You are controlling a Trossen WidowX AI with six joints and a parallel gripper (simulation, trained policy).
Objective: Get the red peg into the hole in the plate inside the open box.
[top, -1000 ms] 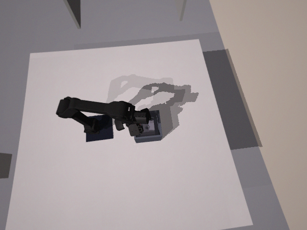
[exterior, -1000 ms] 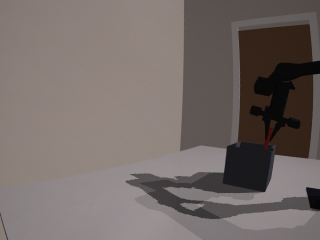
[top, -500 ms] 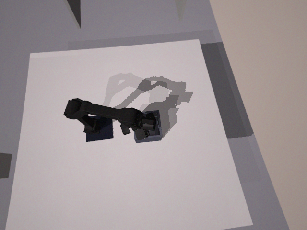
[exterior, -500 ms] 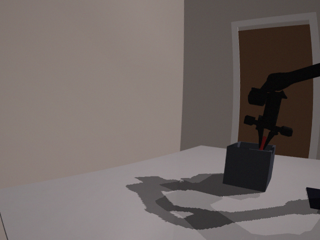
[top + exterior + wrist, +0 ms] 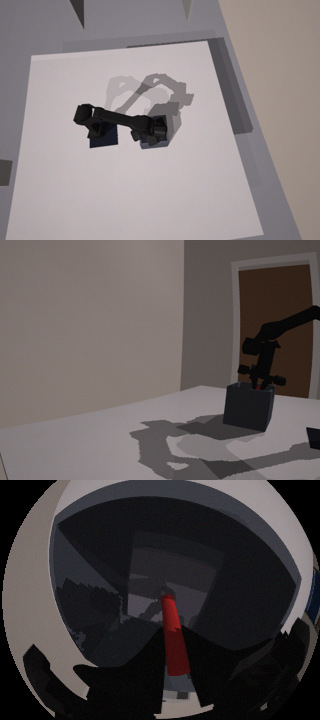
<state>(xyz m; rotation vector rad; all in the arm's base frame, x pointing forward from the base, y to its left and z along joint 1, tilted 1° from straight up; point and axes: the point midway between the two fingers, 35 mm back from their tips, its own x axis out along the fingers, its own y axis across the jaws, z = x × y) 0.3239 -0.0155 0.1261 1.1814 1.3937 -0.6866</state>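
My gripper tip is 10 mm to the left of the red peg and 10 mm below it. Round my gripper tip: plate (50 mm below, 20 mm ahead, 10 mm to the right).
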